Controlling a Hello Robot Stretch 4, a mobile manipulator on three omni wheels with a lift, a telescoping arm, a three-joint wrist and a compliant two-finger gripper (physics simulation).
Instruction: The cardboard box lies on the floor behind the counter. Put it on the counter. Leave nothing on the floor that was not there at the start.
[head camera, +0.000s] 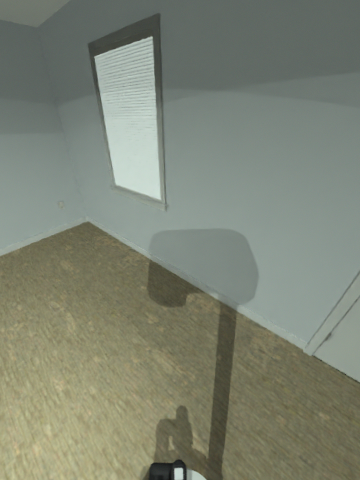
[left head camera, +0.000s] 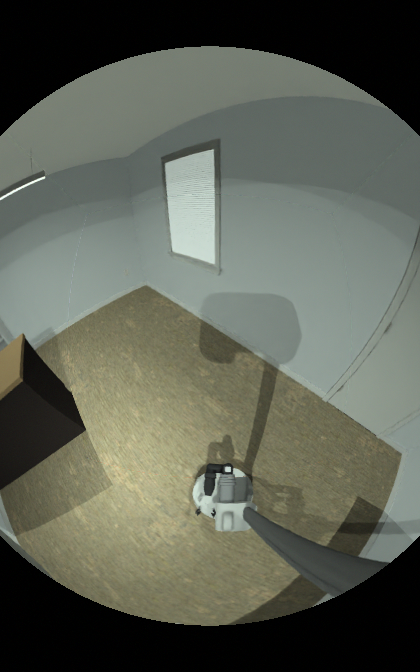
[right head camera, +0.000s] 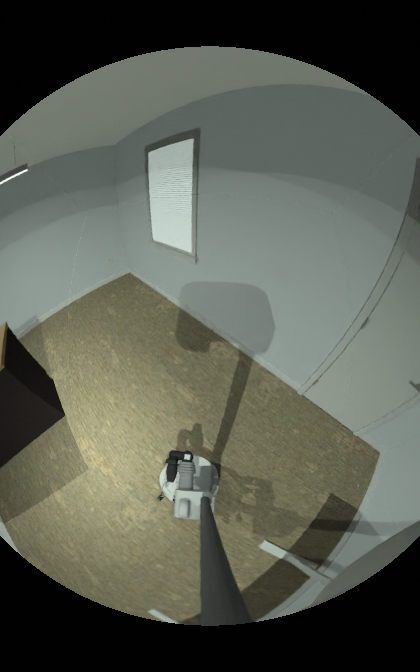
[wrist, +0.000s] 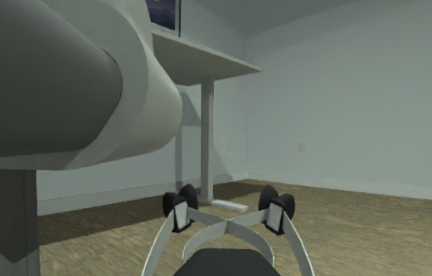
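Observation:
The cardboard box does not show in any view. What looks like the counter, with a light wooden top and dark sides, stands at the left edge of the left head view and the right head view. My gripper is open and empty, its two dark fingertips wide apart in the wrist view. It is folded in close to my base, above the floor and well away from the counter; its fingertips show small in the left head view.
A white desk stands near the wall in the wrist view, with a framed picture or screen above it. A window is in the far wall, with a door at the right. Shadows fall on the floor and wall.

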